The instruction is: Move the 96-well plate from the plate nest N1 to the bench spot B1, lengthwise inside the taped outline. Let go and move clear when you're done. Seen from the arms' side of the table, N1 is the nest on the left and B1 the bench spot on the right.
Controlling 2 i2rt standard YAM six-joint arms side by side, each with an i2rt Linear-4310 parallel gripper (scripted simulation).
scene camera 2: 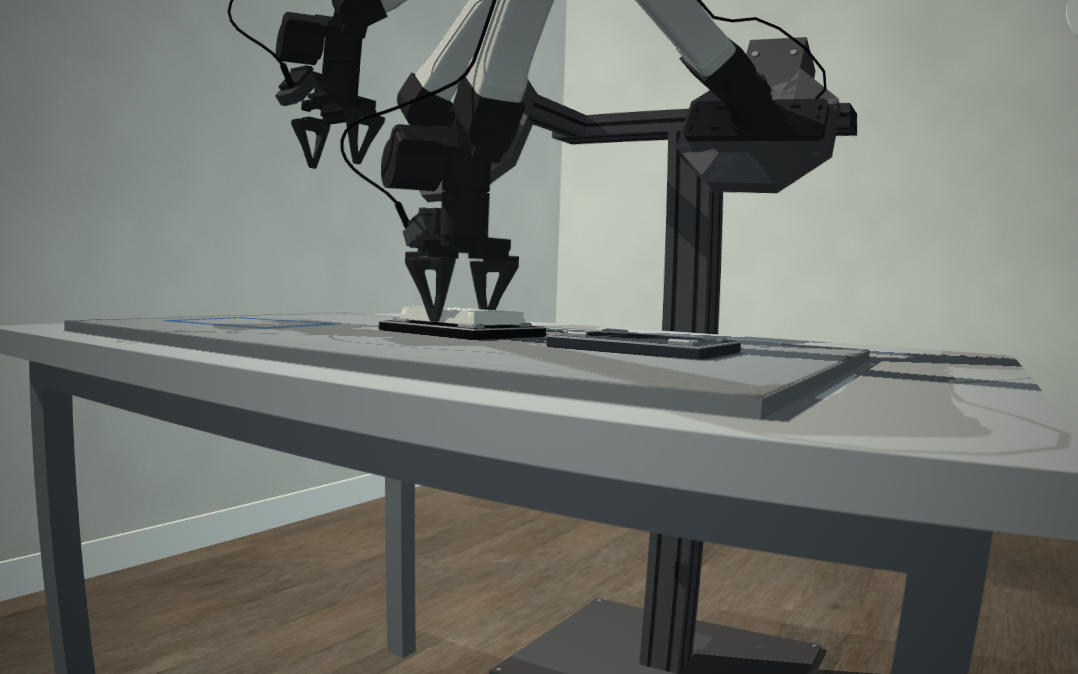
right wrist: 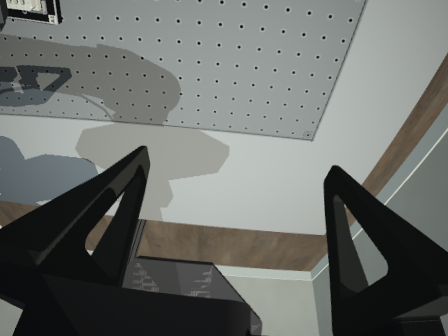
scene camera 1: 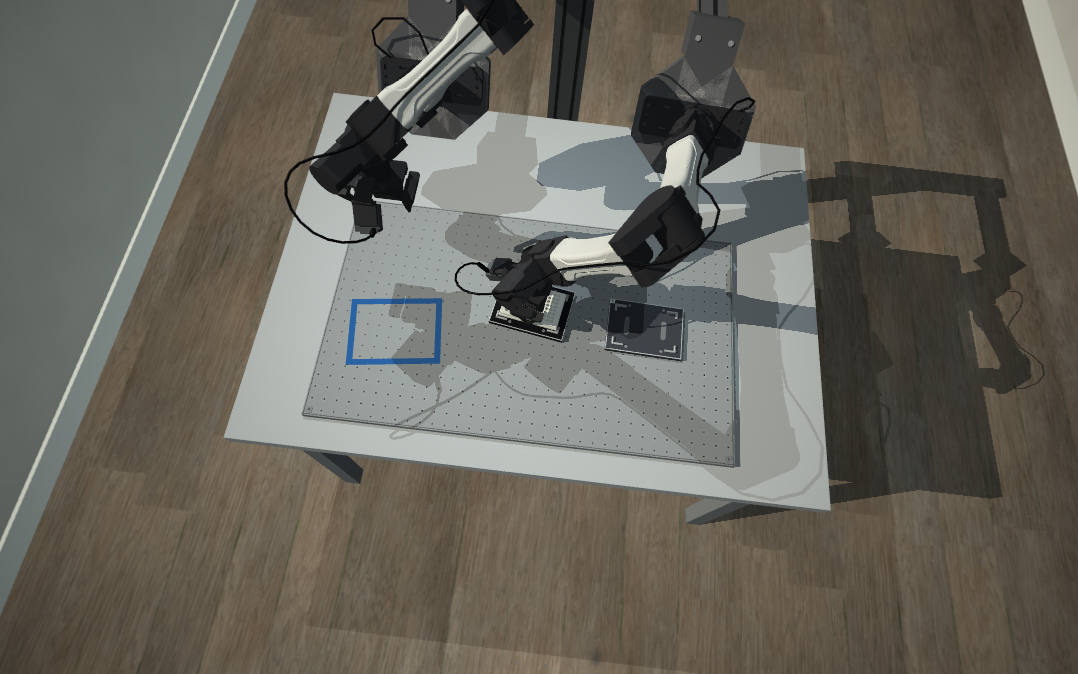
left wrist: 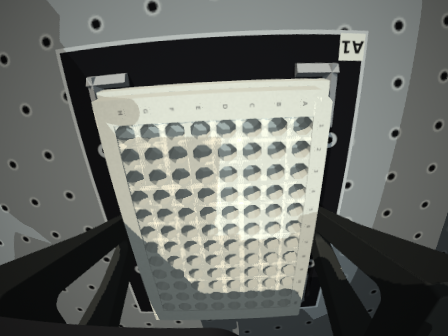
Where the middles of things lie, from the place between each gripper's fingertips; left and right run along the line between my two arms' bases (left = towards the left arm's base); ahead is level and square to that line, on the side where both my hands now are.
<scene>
Now: left hand right at the white 96-well plate (scene camera 2: 449, 315). The rest, counted from my left hand: grey nest N1 (scene camera 1: 644, 334): 250 mm to the left, 20 mm below, 10 mm ahead; then black nest (scene camera 2: 394, 327): 20 mm below.
My right gripper (scene camera 2: 334, 166) is now 50 mm short of the white 96-well plate, 300 mm to the right of it and 210 mm above it. Also, from my right hand: grey nest N1: 60 mm ahead, 550 mm to the left, 230 mm below; black nest: 50 mm ahead, 300 mm to the left, 230 mm below.
</scene>
